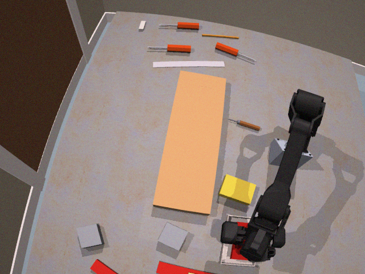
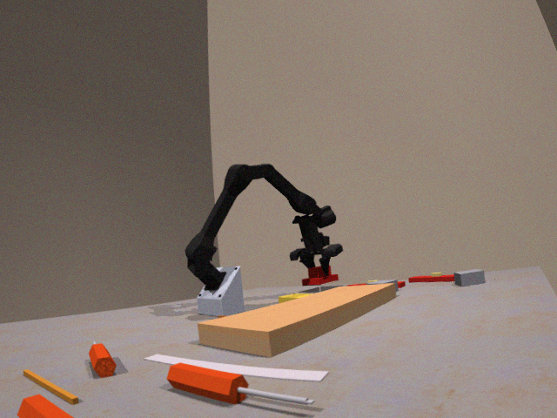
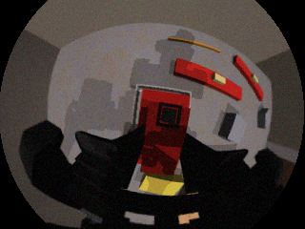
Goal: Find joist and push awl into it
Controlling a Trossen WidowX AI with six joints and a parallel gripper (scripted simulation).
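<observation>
My gripper tip is now 1 cm to the left of the white tray and 6 cm above it. The rest, counted from my gripper tip: brown-handled awl 3 cm ahead, 44 cm to the right, 6 cm below; red stud finder 1 cm to the left, 2 cm above; yellow block 3 cm ahead, 18 cm to the right, 6 cm below.
</observation>
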